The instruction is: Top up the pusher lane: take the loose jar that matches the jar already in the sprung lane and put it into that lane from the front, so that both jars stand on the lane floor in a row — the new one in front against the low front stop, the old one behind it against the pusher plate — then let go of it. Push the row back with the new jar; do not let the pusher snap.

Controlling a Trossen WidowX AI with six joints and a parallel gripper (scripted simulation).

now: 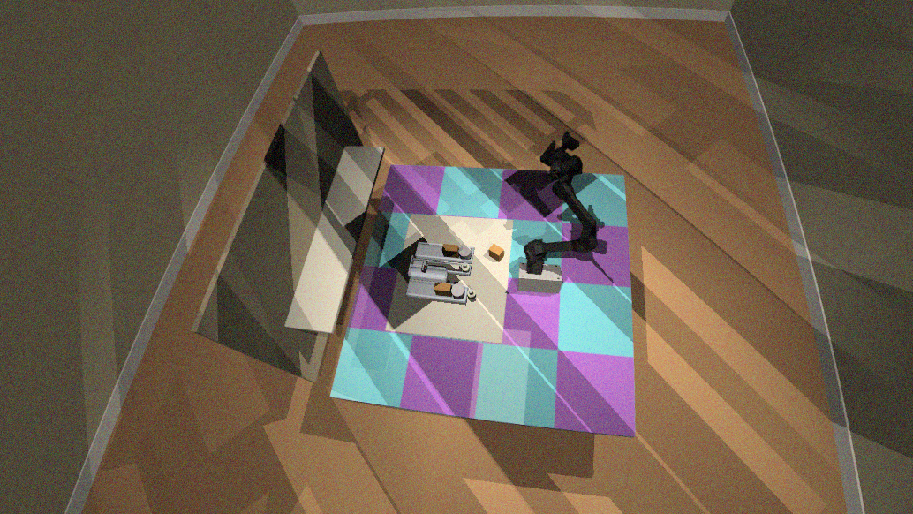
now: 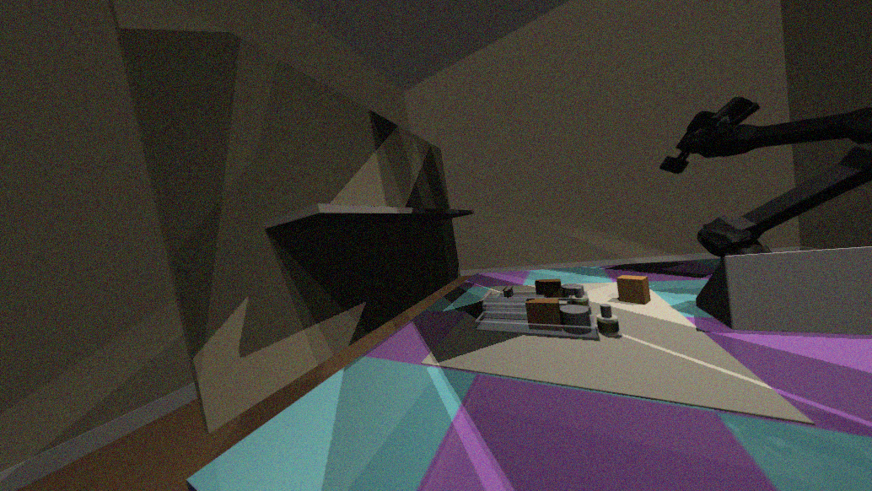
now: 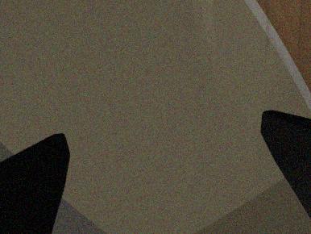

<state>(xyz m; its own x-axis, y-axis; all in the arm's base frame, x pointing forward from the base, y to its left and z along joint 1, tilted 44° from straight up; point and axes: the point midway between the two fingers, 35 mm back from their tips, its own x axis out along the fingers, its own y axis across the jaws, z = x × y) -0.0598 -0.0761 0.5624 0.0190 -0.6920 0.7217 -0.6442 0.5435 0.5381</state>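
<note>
Now: gripper tip 42 cm above the brown box, 38 cm to the right of it and 22 cm short of it. From my gripper tip the other things lie so: lane unit (52 cm to the left, 50 cm ahead, 43 cm below).
</note>
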